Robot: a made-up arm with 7 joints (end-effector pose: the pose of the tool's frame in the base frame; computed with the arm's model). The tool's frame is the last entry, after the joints.
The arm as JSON. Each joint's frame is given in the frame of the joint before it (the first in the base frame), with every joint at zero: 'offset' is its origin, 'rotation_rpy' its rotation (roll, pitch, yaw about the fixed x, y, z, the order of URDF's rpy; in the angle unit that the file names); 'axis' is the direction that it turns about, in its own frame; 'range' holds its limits. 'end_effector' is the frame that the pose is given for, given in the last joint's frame.
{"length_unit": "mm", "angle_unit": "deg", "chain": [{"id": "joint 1", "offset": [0.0, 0.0, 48.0], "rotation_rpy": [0.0, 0.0, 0.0], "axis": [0.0, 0.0, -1.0], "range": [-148.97, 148.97]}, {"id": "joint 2", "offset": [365.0, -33.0, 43.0], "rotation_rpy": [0.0, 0.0, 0.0], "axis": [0.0, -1.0, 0.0], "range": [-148.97, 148.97]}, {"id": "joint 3", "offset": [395.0, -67.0, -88.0], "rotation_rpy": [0.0, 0.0, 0.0], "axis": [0.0, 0.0, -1.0], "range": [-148.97, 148.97]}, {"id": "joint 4", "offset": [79.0, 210.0, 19.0], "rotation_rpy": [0.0, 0.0, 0.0], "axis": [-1.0, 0.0, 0.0], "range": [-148.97, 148.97]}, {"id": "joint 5", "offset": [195.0, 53.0, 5.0], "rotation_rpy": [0.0, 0.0, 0.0], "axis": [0.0, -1.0, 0.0], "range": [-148.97, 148.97]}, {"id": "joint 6", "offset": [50.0, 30.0, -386.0], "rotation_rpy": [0.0, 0.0, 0.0], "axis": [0.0, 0.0, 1.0], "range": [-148.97, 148.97]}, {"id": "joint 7", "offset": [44.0, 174.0, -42.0], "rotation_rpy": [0.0, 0.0, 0.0], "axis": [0.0, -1.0, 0.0], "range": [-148.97, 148.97]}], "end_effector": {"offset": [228.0, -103.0, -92.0], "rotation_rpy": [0.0, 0.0, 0.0]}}
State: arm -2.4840 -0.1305 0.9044 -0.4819 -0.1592 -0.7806 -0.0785
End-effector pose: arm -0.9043 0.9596 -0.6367 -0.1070 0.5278 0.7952
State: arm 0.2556 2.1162 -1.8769 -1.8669 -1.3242 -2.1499 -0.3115
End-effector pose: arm 0.3084 -0.5928 0.2969 -1.4490 -0.1875 -1.1500
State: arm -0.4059 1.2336 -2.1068 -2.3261 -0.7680 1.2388 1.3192
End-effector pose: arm 0.1790 0.0196 0.3580 1.6150 1.7087 0.9767
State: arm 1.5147 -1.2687 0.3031 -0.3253 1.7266 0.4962 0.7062
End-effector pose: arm 0.1370 -0.9787 -0.8251 -1.0594 -0.6064 -1.0617
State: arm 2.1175 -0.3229 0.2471 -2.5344 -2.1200 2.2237 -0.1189
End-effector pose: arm -0.5183 -0.2666 -0.2505 -0.5425 -1.7606 1.9944
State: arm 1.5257 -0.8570 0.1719 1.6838 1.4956 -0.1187 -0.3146
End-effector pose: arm 0.2346 -1.0635 -1.0659 -0.7144 0.5186 -0.1643
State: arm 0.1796 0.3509 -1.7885 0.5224 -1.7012 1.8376 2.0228
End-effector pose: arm 0.4298 -0.1535 0.0507 0.9030 0.4489 1.0866
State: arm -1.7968 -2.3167 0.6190 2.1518 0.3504 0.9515 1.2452
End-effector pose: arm 0.5007 -0.1641 -0.2878 0.8031 -1.8051 -1.1313
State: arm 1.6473 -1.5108 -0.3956 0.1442 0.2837 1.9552 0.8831
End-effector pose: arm 0.4212 0.0079 -0.3855 1.3708 -1.2516 0.1200
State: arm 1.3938 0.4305 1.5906 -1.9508 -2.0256 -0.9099 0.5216
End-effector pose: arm 0.2851 -1.0381 0.2681 0.9039 -1.0009 -1.3829
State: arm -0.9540 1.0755 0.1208 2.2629 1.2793 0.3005 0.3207
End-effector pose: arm 0.7287 1.0170 0.9747 -2.1478 -2.0166 0.9061
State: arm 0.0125 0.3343 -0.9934 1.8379 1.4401 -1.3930 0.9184
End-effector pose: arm 0.7398 0.5950 0.2686 0.8026 -2.7457 1.1100
